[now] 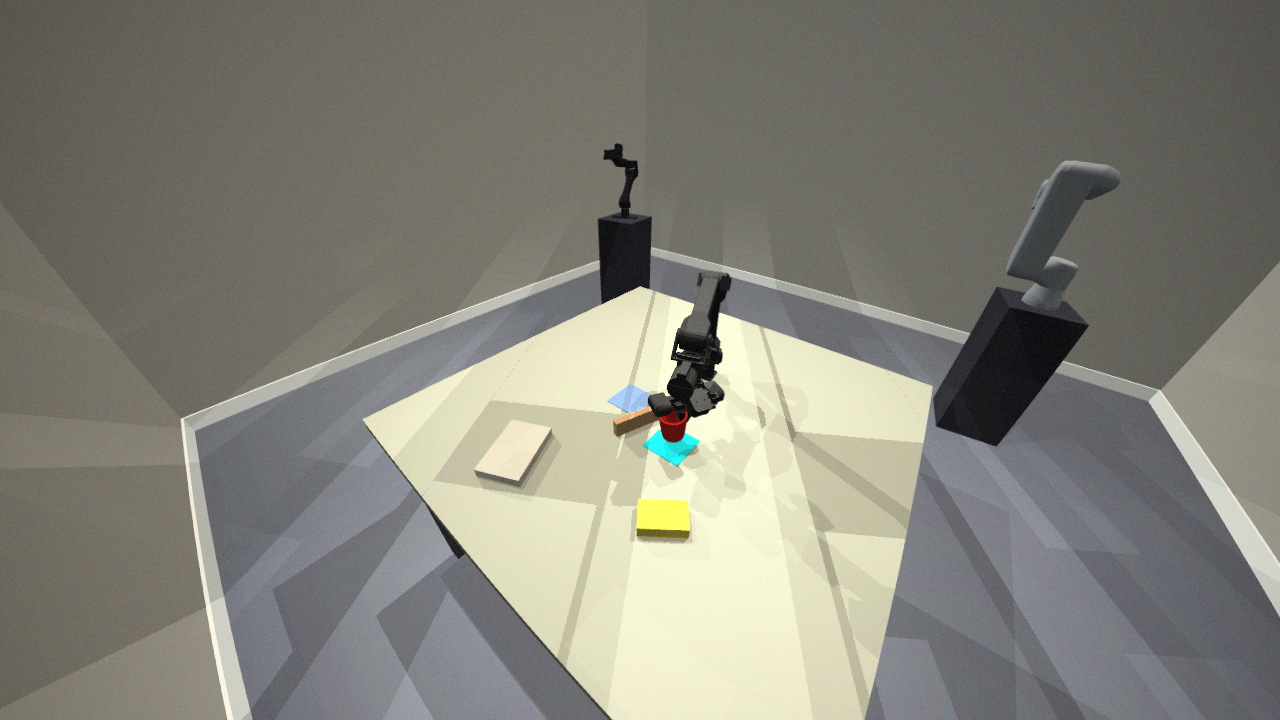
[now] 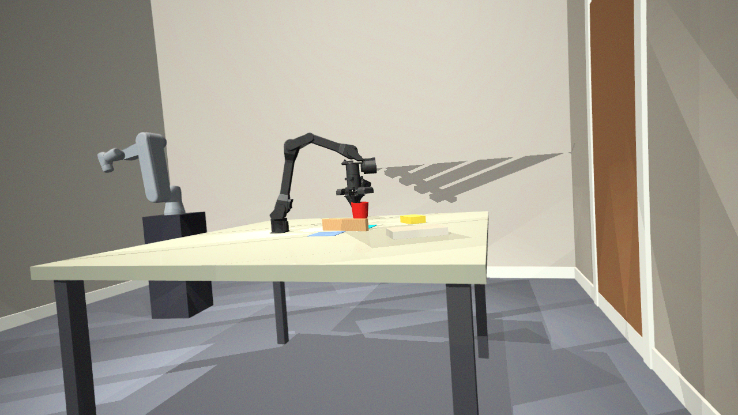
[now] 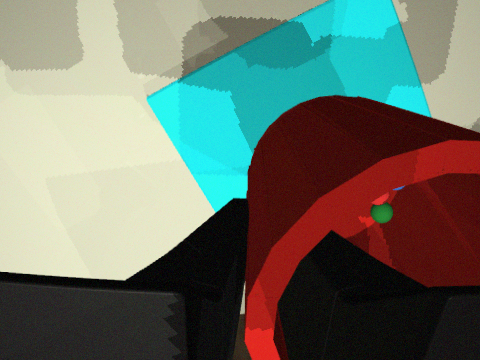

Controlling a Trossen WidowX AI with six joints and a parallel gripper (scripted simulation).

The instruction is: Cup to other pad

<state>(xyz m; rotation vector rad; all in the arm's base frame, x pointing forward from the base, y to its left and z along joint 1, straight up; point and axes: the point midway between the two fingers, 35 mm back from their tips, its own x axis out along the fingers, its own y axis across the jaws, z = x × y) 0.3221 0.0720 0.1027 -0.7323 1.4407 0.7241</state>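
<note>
The green marble lies 3 cm ahead of my gripper tip, 4 cm to the right of it and 2 cm below it. Also, from my gripper tip: wooden block 2 cm behind, 11 cm to the right, 5 cm below; red cup 2 cm ahead, 2 cm to the right; cyan pad 2 cm ahead, 2 cm to the right, 8 cm below.
</note>
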